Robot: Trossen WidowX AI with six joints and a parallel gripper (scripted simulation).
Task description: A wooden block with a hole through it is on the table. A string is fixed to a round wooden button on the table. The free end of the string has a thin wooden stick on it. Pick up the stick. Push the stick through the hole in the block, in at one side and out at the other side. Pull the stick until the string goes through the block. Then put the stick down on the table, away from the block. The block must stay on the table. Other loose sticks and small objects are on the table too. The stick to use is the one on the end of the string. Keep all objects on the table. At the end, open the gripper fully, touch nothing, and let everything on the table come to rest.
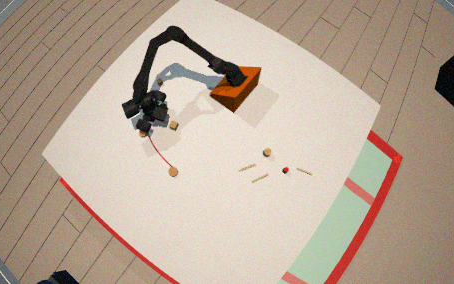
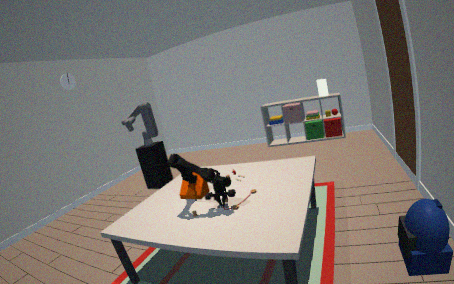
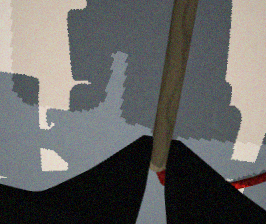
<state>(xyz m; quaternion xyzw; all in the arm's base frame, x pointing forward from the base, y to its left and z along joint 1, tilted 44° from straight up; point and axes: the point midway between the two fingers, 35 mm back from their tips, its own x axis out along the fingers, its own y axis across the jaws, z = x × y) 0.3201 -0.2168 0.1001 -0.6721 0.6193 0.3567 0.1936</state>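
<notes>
Now: gripper tip 20 mm past the wooden block and 100 mm to the right of it. The rest, counted from my gripper tip: round wooden button (140 mm ahead, 220 mm to the left, 10 mm below); then thin wooden stick (10 mm to the left).
</notes>
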